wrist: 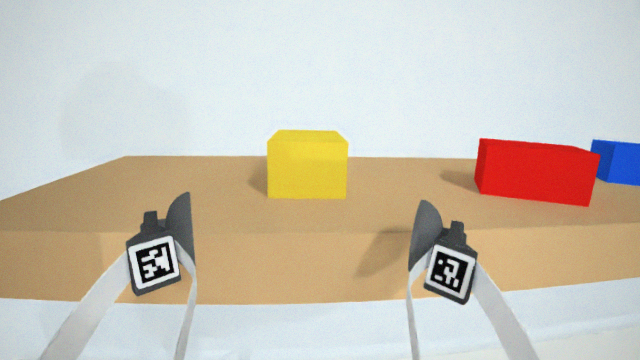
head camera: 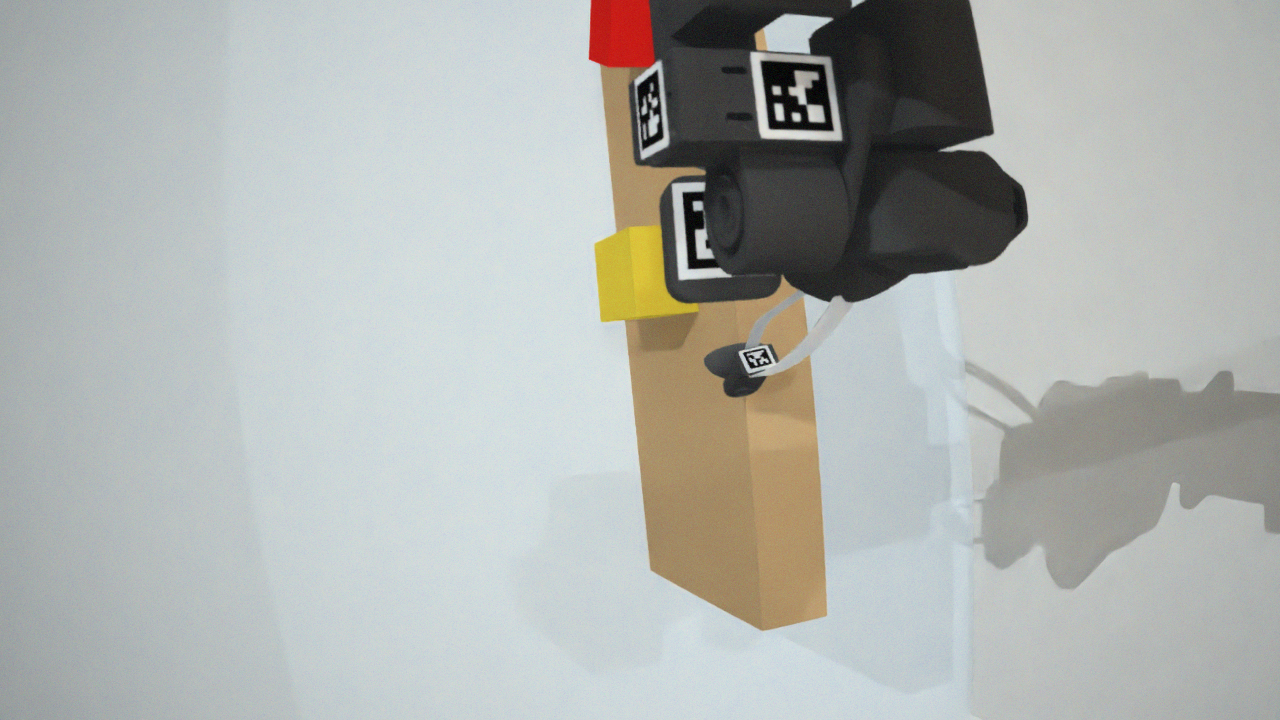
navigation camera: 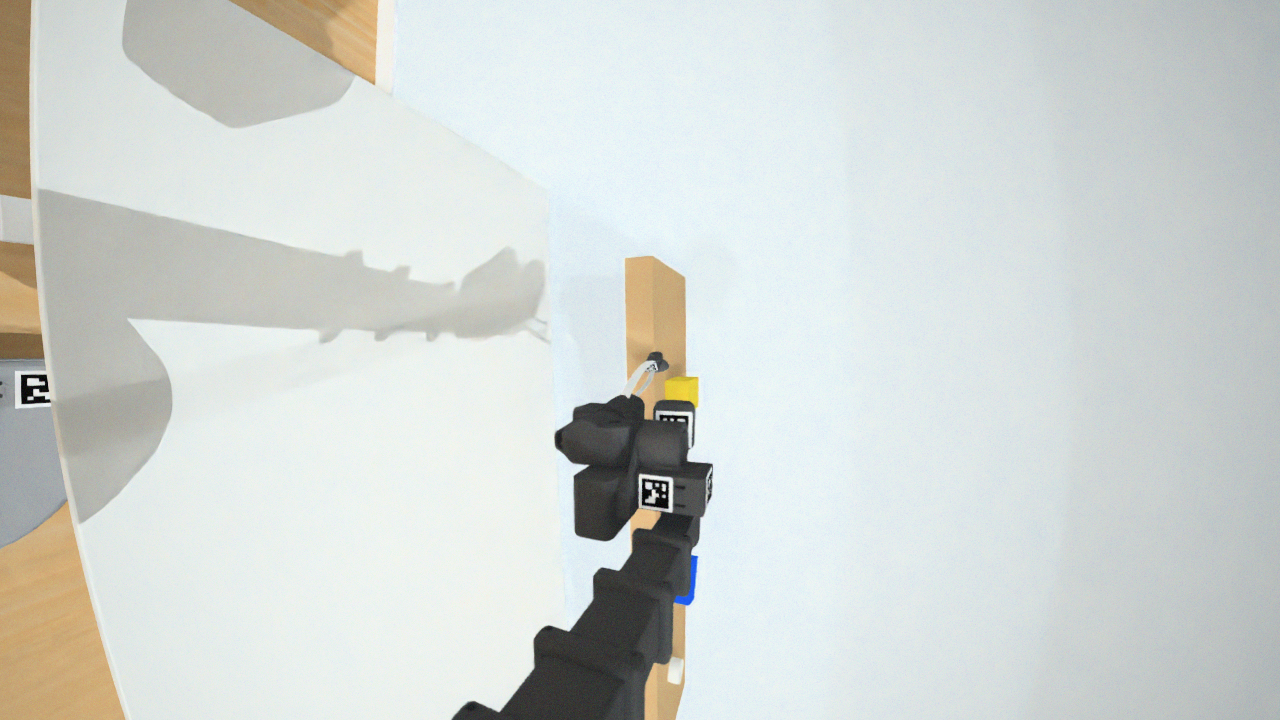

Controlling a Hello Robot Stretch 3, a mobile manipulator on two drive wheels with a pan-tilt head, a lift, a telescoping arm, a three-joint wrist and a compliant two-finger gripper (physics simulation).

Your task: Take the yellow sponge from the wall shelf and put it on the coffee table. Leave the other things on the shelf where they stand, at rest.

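Frame: origin at the robot's base, x ahead, y left, z up, level; millimetres.
Where they show: gripper, fingertip midpoint: [wrist: 307, 222].
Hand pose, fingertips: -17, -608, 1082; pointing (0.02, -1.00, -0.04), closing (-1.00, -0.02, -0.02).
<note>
Things, the pixels of their top centre, and the offset from my fingertips, as dx, dy, dz. "pt": a spot on its surface instead.
- yellow sponge at its top centre: [head camera: 613, 277] [wrist: 307, 135] [navigation camera: 693, 394] +4, -117, +38
- red block at its top centre: [head camera: 600, 9] [wrist: 533, 145] -206, -100, +38
- blue block at a spot on its surface: [wrist: 620, 162] pt -359, -142, +18
- small white object at its top centre: [navigation camera: 680, 671] -631, -152, +17
The yellow sponge [head camera: 631, 275] [navigation camera: 682, 390] [wrist: 307, 167] stands upright on the wooden wall shelf [head camera: 698, 483] [navigation camera: 656, 304] [wrist: 250, 265]. My gripper [wrist: 307, 222] is open, with its two fingertips wide apart near the shelf's front edge. In the wrist view the sponge stands beyond the fingertips, between them from left to right and not touched by them. In the head and navigation views one finger shows over the shelf and the other is hidden by the wrist. The coffee table cannot be made out for certain.
A red block [head camera: 621, 34] [wrist: 535, 172] stands on the shelf to the right of the sponge in the wrist view. A blue block [navigation camera: 687, 580] [wrist: 620, 162] stands beyond it. A small white object [navigation camera: 675, 670] is farther along the shelf. The wall rises behind the shelf.
</note>
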